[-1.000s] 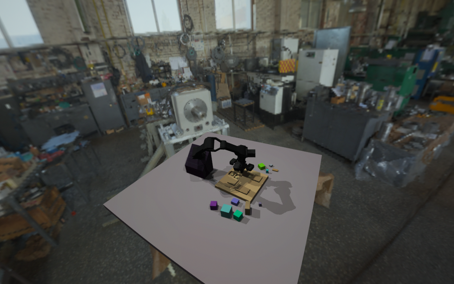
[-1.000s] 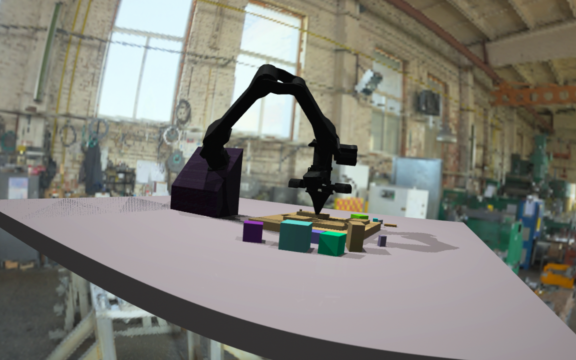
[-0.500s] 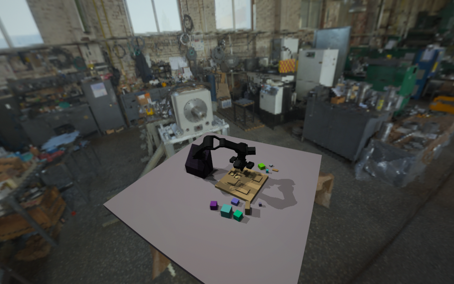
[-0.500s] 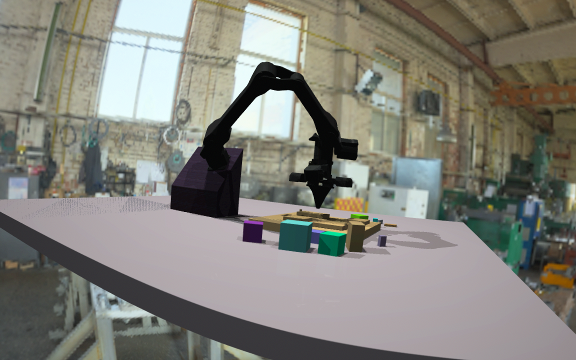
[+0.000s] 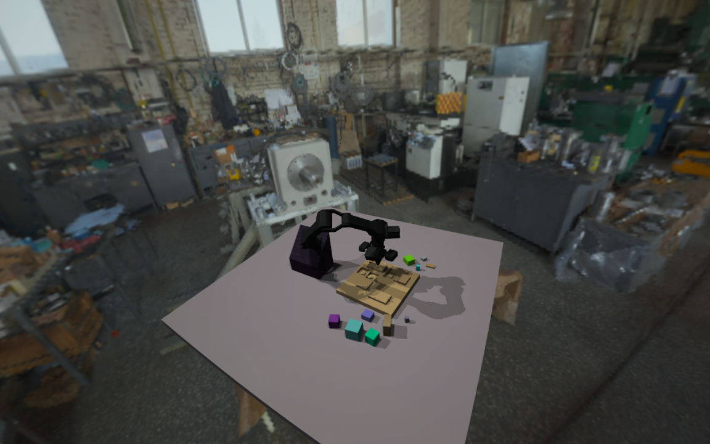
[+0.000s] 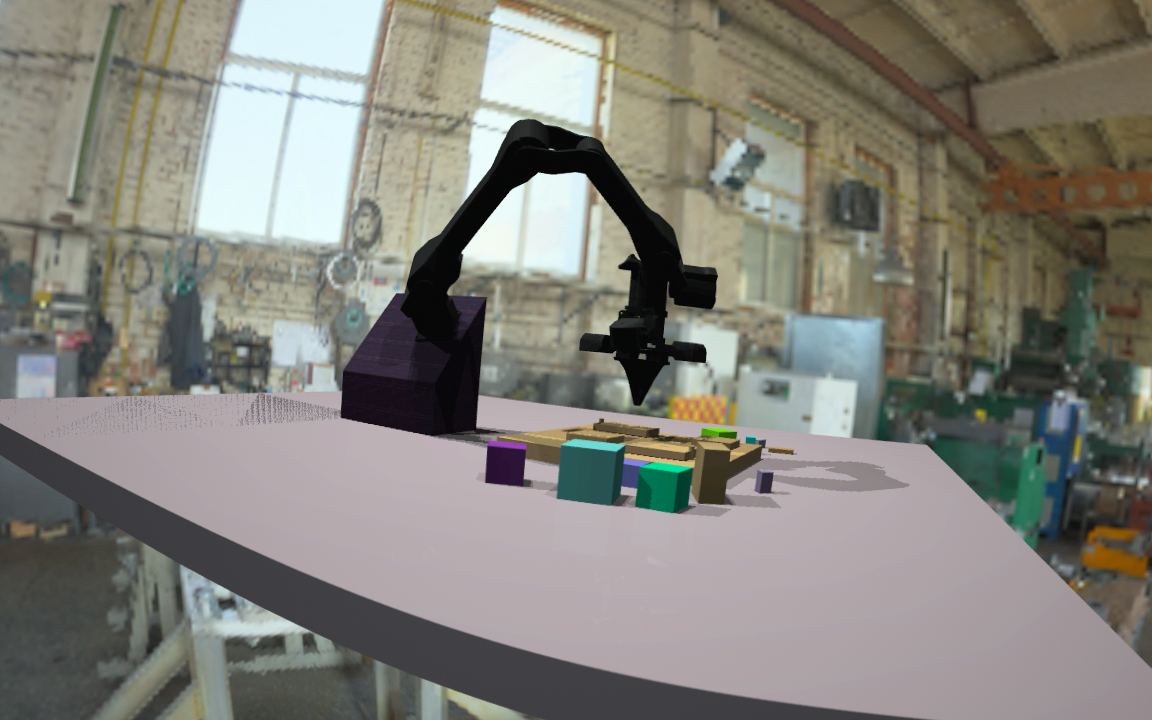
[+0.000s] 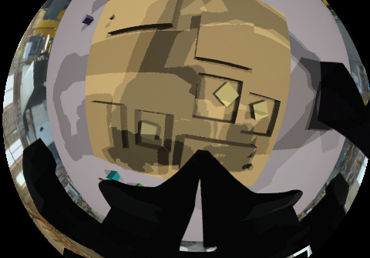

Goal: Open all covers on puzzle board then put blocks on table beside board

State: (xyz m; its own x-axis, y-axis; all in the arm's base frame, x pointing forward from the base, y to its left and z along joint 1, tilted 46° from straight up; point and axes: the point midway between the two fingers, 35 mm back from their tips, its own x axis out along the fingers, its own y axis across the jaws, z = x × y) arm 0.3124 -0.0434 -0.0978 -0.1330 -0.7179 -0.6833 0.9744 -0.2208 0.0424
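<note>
Right now the tan puzzle board is 30 mm ahead of my gripper tip, 60 mm to the right of it and 50 mm below it. The rest, counted from my gripper tip: lime block 120 mm ahead, 150 mm to the left, 50 mm below; small teal block 180 mm ahead, 100 mm to the left, 60 mm below; violet block 40 mm ahead, 270 mm to the right, 60 mm below.
</note>
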